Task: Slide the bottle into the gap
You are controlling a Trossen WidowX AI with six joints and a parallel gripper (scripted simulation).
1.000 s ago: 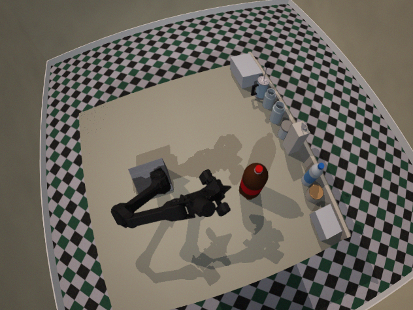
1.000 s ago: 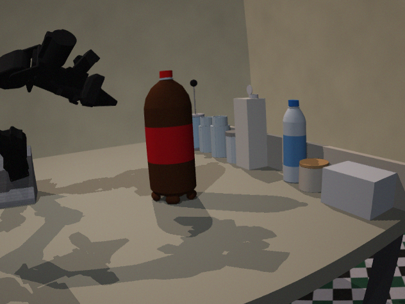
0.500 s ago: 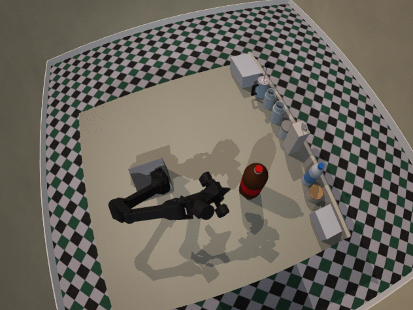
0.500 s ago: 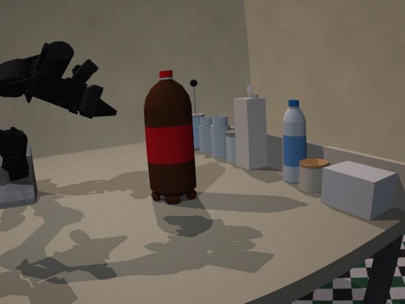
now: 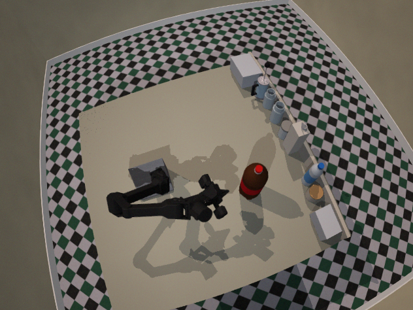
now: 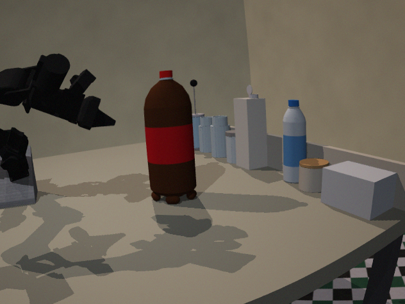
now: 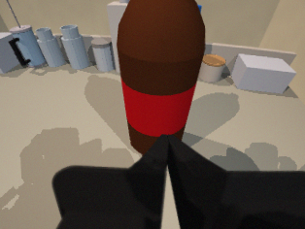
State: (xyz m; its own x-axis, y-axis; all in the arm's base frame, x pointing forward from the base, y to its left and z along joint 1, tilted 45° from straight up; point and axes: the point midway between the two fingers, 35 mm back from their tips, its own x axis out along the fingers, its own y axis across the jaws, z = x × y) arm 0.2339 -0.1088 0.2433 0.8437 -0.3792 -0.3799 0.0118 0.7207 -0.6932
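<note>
The brown cola bottle lies 170 mm ahead of my hand and 60 mm below it. Also, from my hand: blue-capped water bottle (470 mm ahead, 110 mm to the right, 110 mm below); french press (520 mm ahead, 500 mm to the left, 70 mm below); cork-lidded jar (450 mm ahead, 190 mm to the right, 180 mm below).
</note>
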